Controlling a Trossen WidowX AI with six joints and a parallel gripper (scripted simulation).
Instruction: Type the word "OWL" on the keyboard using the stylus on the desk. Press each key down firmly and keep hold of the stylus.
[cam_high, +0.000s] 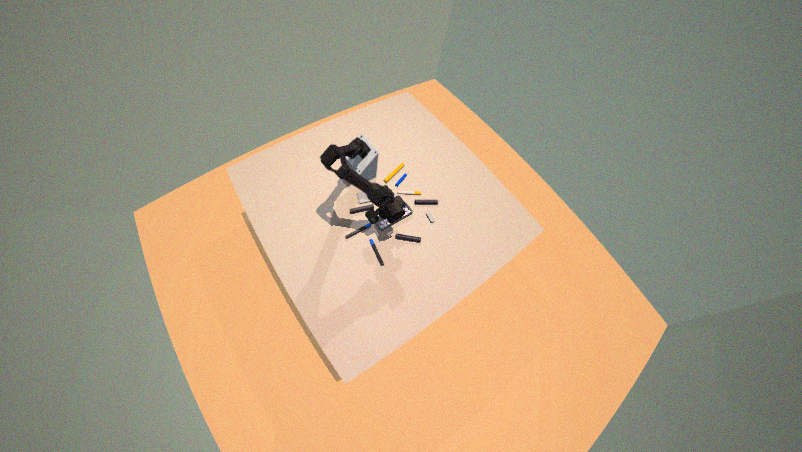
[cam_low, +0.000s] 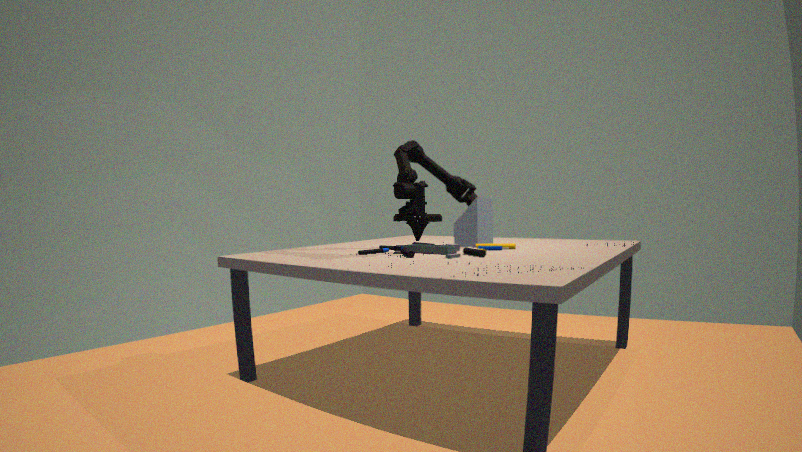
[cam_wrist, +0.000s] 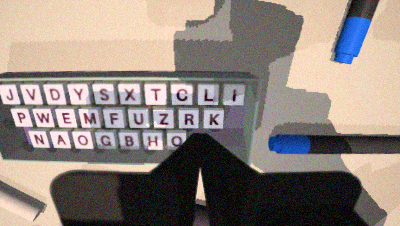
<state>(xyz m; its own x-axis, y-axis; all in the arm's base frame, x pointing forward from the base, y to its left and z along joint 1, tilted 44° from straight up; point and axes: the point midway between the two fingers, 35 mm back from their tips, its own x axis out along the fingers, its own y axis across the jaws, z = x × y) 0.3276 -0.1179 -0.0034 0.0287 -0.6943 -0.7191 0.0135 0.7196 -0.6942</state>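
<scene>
Right now my gripper tip is 180 mm past the blue stylus, 250 mm to the right of it and 30 mm above it. Also, from my gripper tip: grey block (90 mm behind, 100 mm to the left, 30 mm below); yellow-tipped marker (70 mm behind, 220 mm to the left, 30 mm below); yellow cylinder (220 mm behind, 220 mm to the left, 30 mm below).
</scene>
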